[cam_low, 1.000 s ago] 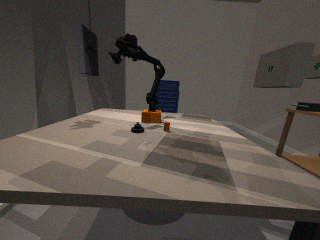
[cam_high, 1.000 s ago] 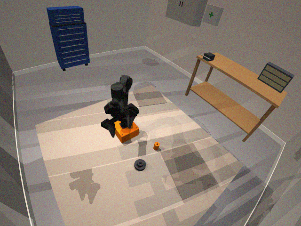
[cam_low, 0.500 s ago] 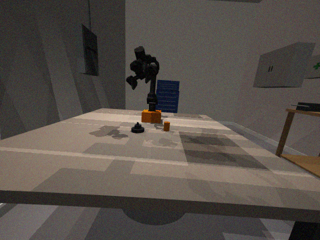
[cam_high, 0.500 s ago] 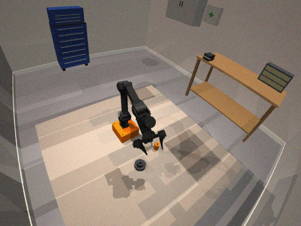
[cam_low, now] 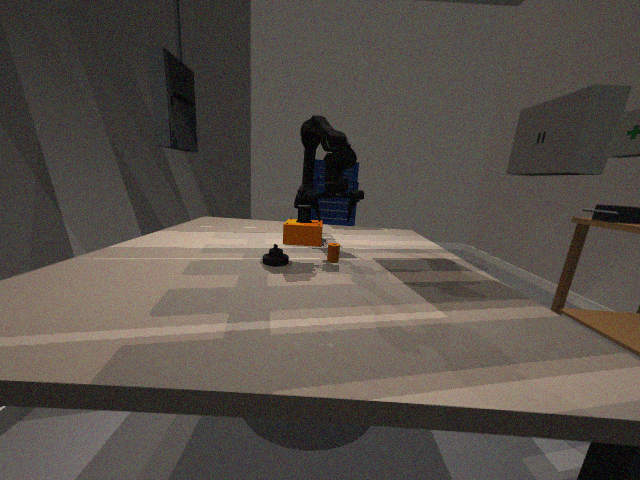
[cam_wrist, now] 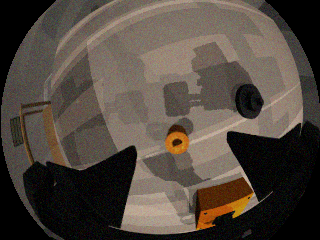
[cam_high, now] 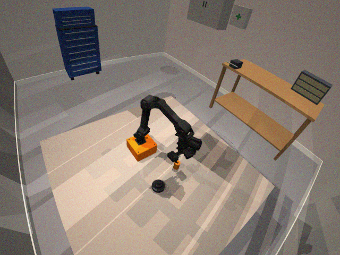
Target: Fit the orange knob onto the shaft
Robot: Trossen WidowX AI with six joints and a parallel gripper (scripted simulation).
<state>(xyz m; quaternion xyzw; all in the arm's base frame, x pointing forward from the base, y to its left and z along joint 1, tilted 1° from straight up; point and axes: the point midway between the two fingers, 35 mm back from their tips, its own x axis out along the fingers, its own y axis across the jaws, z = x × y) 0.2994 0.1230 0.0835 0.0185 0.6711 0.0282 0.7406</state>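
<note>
Right now my gripper tip is 3 cm past the knob, 1 cm to the right of it and 11 cm above it. Round my gripper tip: dark round pedestal 3 cm ahead, 18 cm to the right, 11 cm below.
</note>
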